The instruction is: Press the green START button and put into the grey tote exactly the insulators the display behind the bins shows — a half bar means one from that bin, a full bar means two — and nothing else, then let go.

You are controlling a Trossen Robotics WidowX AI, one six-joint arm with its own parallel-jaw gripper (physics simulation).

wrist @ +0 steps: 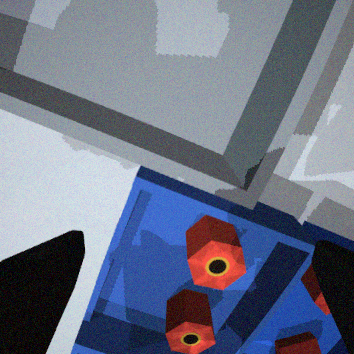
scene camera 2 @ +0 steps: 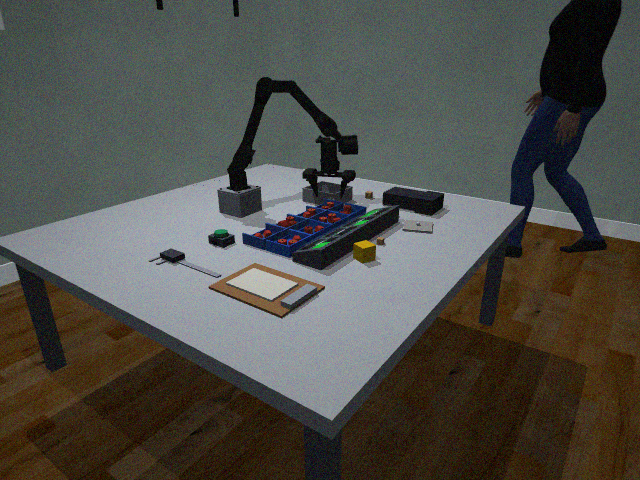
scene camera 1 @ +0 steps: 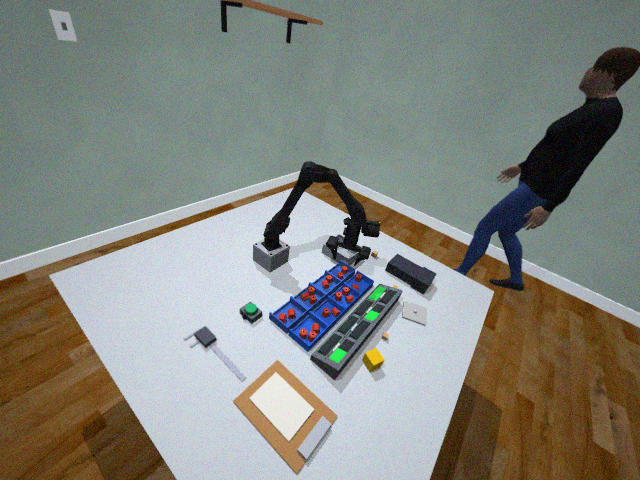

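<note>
My gripper (scene camera 1: 347,258) (scene camera 2: 329,196) (wrist: 201,248) is open and empty, above the edge between the grey tote (scene camera 2: 308,195) (wrist: 100,119) and the far end of the blue bins (scene camera 1: 281,327) (scene camera 2: 266,246). No insulator shows on the visible part of the tote's floor; the rest is hidden. In the wrist view, two red insulators, one (wrist: 217,255) above the other (wrist: 190,322), are in the nearest bin, between the fingers' sides but lower. The dark display (scene camera 1: 330,367) (scene camera 2: 336,253) shows three green bars; the farthest (scene camera 1: 377,292) looks longer. The green button (scene camera 1: 250,308) (scene camera 2: 221,232) stands left of the bins.
A black box (scene camera 1: 410,272) (scene camera 2: 412,200) and a pale plate (scene camera 1: 414,313) (scene camera 2: 417,226) lie right of the display. A yellow cube (scene camera 1: 373,360) (scene camera 2: 364,251) is beside it. A clipboard (scene camera 1: 281,405) (scene camera 2: 262,282) and a caliper (scene camera 1: 205,336) (scene camera 2: 172,255) lie nearer. A person (scene camera 1: 568,144) (scene camera 2: 578,62) stands beyond the table.
</note>
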